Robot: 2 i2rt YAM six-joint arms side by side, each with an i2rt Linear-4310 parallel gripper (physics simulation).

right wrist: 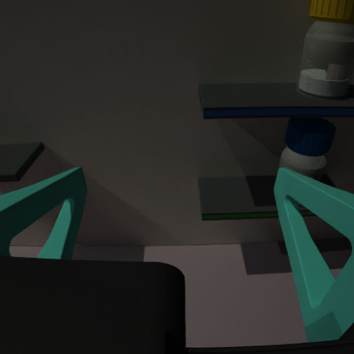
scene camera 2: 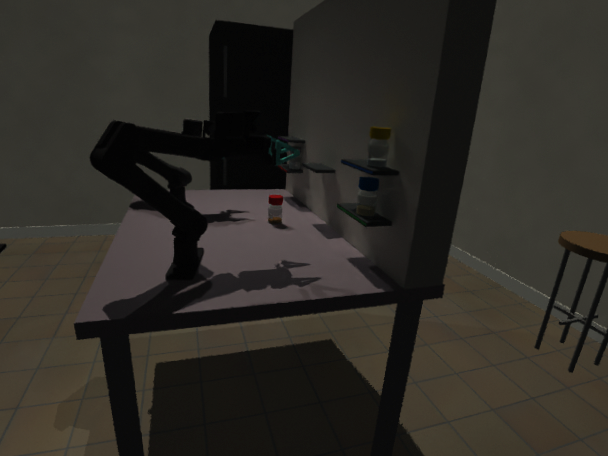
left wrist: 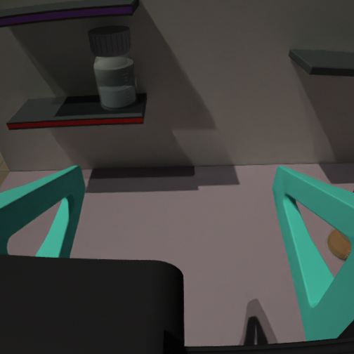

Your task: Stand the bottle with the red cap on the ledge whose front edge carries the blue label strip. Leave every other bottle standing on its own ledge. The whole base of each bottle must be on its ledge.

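Places are measured from the left arm's base along level axes (x ahead, y left, z up), in centimetres.
Pixels of known places: right gripper, fingertip midpoint: [scene camera 2: 294, 150]; right arm's base at its link origin: [scene camera 2: 186, 264].
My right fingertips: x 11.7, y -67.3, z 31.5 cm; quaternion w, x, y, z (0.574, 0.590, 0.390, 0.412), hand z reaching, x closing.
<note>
Behind a point stands the place of what it marks.
The red-capped bottle [scene camera 2: 275, 211] @[x 22.1, y -43.6, z 5.3 cm] stands upright on the table. Its amber base [left wrist: 341, 244] shows at the right edge of the left wrist view. The blue-strip ledge [scene camera 2: 354, 165] @[x 21.0, y -83.2, z 29.2 cm] [right wrist: 250, 112] bears the yellow-capped bottle [scene camera 2: 378, 149] @[x 21.4, y -90.7, z 34.6 cm] [right wrist: 327, 55] at its right part; its left part is bare. The blue-capped bottle [scene camera 2: 367, 197] @[x 20.7, y -89.5, z 21.4 cm] [right wrist: 310, 137] stands on the green-strip ledge [scene camera 2: 350, 212] @[x 21.1, y -83.4, z 15.4 cm] [right wrist: 225, 195] below. A grey-capped bottle [left wrist: 116, 75] stands on the red-strip ledge [left wrist: 75, 121]. My left gripper [left wrist: 178, 176] is open and empty. My right gripper [scene camera 2: 286, 151] @[x 11.7, y -67.3, z 31.5 cm] [right wrist: 180, 177] is open and empty, left of the blue-strip ledge.
A plain grey ledge [scene camera 2: 320, 168] @[x 35.7, y -52.3, z 22.6 cm] [left wrist: 327, 63] [right wrist: 17, 160] is on the upright panel [scene camera 2: 370, 65] @[x 32.8, y -74.4, z 57.3 cm] between the ledge pairs. A purple-strip ledge [left wrist: 65, 15] is above the red-strip one. The table [scene camera 2: 240, 250] @[x -2.4, y -60.6, z 0.0 cm] lies below both arms; a stool [scene camera 2: 587, 243] stands off to the right.
</note>
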